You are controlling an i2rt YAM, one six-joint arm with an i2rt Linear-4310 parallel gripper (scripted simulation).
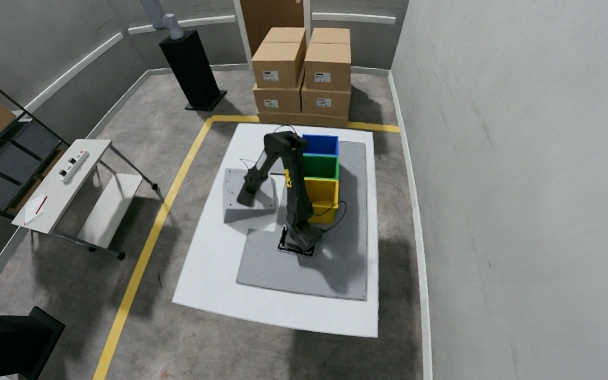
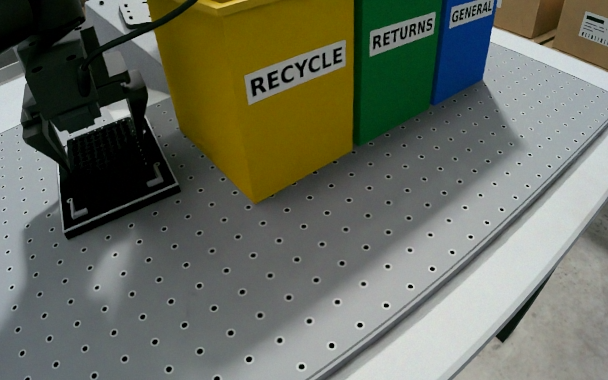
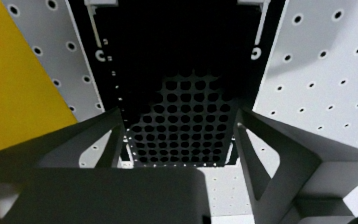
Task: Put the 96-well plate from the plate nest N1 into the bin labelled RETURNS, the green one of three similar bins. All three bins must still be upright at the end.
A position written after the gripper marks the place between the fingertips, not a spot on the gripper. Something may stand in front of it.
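Observation:
Yellow recycle bin [image 1: 323,194], green returns bin [image 1: 314,166]. The gripper [image 2: 106,157], black 96-well plate [image 2: 105,163], black plate nest N1 [image 2: 151,147], yellow recycle bin [image 2: 268,99], green returns bin [image 2: 394,55]. Black 96-well plate [image 3: 178,103]. Green returns bin out of frame in image 3.

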